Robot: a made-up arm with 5 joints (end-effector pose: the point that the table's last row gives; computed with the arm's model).
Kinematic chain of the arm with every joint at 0, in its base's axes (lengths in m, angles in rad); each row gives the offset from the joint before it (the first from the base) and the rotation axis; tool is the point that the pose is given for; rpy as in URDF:
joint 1: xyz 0 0 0.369 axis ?
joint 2: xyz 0 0 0 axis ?
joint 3: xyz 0.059 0 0.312 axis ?
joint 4: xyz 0.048 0 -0.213 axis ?
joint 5: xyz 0.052 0 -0.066 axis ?
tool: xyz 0 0 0 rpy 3.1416 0 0
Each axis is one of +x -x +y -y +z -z.
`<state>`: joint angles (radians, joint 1 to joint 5).
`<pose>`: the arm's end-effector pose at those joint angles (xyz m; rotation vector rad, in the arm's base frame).
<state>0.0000 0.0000 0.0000 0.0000 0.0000</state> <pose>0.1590 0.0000 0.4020 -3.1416 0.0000 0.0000</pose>
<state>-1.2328 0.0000 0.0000 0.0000 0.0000</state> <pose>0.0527 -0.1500 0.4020 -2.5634 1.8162 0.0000</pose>
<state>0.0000 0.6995 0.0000 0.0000 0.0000</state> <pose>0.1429 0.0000 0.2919 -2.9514 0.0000 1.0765</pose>
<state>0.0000 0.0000 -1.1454 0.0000 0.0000</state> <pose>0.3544 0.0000 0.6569 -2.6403 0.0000 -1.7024</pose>
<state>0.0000 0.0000 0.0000 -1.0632 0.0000</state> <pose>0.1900 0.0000 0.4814 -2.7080 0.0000 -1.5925</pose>
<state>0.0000 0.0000 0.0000 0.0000 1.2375</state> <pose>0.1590 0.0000 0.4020 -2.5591 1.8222 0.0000</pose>
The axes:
joint 1: +z
joint 2: +y
joint 3: +y
joint 4: +y
joint 5: -z

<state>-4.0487 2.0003 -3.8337 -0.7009 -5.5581</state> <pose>-0.2755 0.3523 0.3710 -0.4430 -0.4166 -0.1764</pose>
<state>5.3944 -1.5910 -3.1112 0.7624 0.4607</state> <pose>-0.3846 0.4737 0.3847 -0.8502 0.6802 2.5227</pose>
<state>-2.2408 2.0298 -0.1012 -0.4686 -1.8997</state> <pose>0.0140 0.0177 0.1485 -1.7127 0.2950 -0.7449</pose>
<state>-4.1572 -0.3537 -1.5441 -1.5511 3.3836</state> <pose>-0.0338 0.0544 0.8432 0.3172 -0.2306 2.3450</pose>
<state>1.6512 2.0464 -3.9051 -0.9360 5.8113</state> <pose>-0.0333 0.4132 0.3599 -0.1993 -0.3570 -1.9397</pose>
